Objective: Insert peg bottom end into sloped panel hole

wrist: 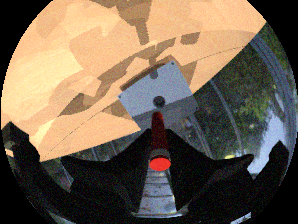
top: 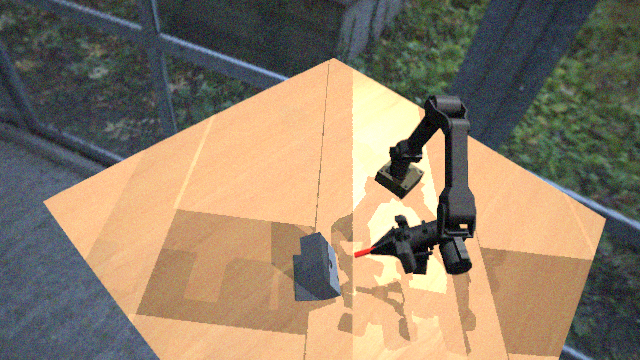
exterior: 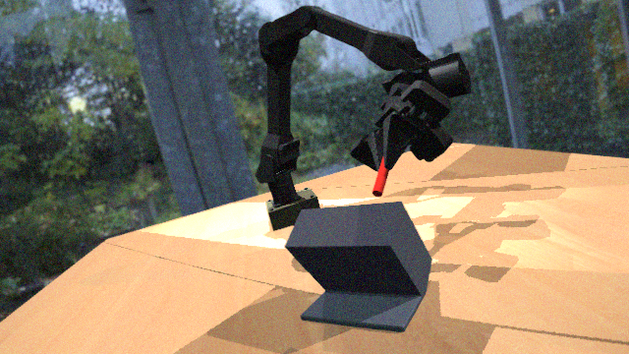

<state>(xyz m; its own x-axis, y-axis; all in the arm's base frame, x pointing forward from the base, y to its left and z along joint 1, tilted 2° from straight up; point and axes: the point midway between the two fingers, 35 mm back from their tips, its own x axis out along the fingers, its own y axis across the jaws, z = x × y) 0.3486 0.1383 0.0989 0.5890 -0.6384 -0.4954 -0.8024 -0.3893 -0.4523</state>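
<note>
Now: the grey sloped panel block 80 mm to the right of my gripper tip, 80 mm ahead of it and 70 mm below it. Round my gripper tip: red peg 10 mm to the left, 10 mm behind, 10 mm above.
</note>
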